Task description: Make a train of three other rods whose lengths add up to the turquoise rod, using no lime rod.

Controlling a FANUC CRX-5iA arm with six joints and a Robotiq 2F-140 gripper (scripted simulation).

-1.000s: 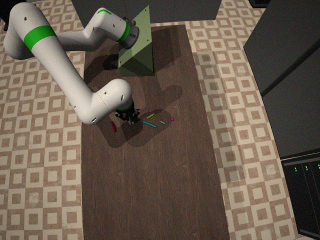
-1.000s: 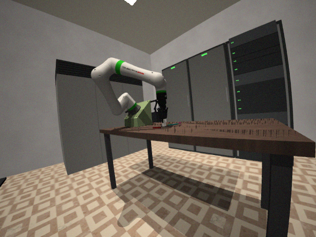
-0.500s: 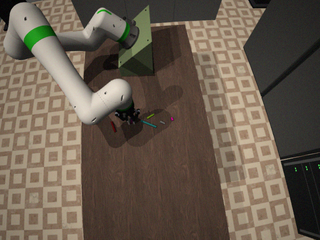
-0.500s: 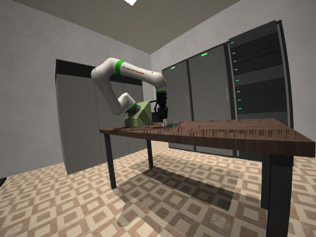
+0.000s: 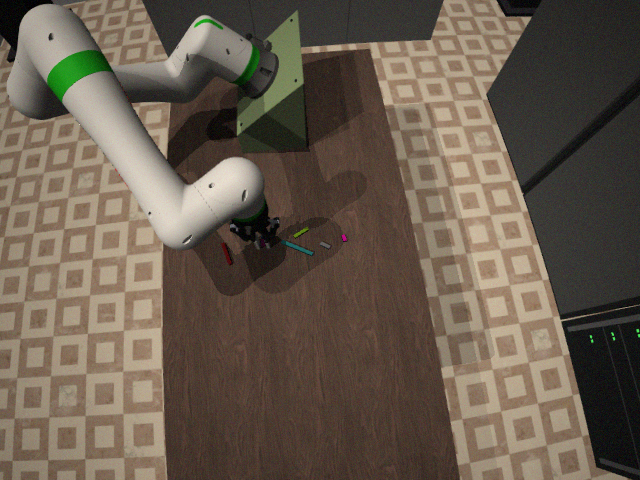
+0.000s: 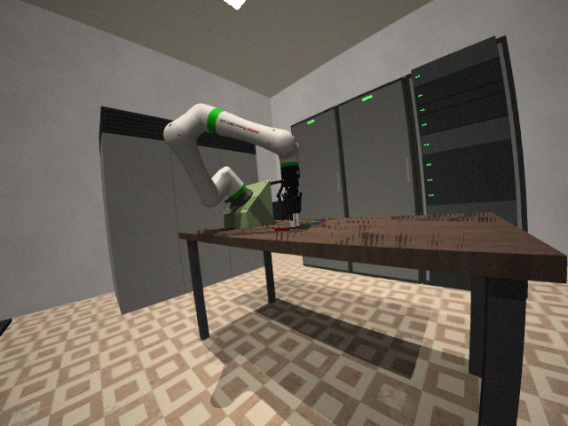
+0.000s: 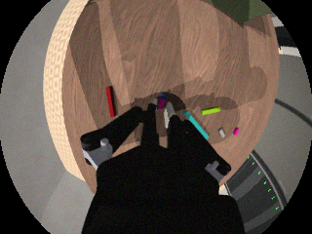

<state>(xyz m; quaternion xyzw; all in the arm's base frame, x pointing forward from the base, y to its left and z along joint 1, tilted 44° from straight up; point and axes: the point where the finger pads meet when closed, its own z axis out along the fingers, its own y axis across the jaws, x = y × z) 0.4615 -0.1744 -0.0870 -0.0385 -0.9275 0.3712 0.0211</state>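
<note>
Right now my hand is 2 cm past the small blue rod and 3 cm above it. Round my hand: lime rod: 2 cm behind, 12 cm to the left, 3 cm below; then red rod: 1 cm ahead, 11 cm to the right, 3 cm below; then turquoise rod: 3 cm ahead, 10 cm to the left, 3 cm below.
</note>
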